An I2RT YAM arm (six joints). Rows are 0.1 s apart.
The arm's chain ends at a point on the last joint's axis. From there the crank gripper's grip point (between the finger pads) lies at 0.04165 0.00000 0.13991 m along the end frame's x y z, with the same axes.
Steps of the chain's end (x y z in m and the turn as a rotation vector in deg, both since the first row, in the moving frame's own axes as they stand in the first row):
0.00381 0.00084 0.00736 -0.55 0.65 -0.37
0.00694 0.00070 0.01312 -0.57 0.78 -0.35
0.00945 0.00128 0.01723 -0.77 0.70 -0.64
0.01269 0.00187 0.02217 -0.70 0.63 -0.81
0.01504 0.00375 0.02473 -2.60 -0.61 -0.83
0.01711 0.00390 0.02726 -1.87 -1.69 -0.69
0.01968 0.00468 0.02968 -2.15 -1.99 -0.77
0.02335 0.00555 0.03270 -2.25 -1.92 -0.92
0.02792 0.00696 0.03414 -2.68 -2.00 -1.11
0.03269 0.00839 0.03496 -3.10 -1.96 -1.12
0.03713 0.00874 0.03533 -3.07 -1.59 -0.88
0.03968 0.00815 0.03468 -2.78 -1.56 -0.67
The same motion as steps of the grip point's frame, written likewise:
0.00540 0.00191 0.00687 -0.55 0.65 -0.37
0.00884 0.00183 0.01253 -0.57 0.78 -0.35
0.01116 0.00268 0.01670 -0.77 0.70 -0.64
0.01423 0.00298 0.02170 -0.70 0.63 -0.81
0.01359 0.00951 0.02503 -2.60 -0.61 -0.83
0.01299 0.00801 0.02836 -1.87 -1.69 -0.69
0.01483 0.00943 0.03095 -2.15 -1.99 -0.77
0.01868 0.01044 0.03392 -2.25 -1.92 -0.92
0.02307 0.01278 0.03537 -2.68 -2.00 -1.11
0.02795 0.01523 0.03612 -3.10 -1.96 -1.12
0.03329 0.01565 0.03625 -3.07 -1.59 -0.88
0.03589 0.01450 0.03561 -2.78 -1.56 -0.67

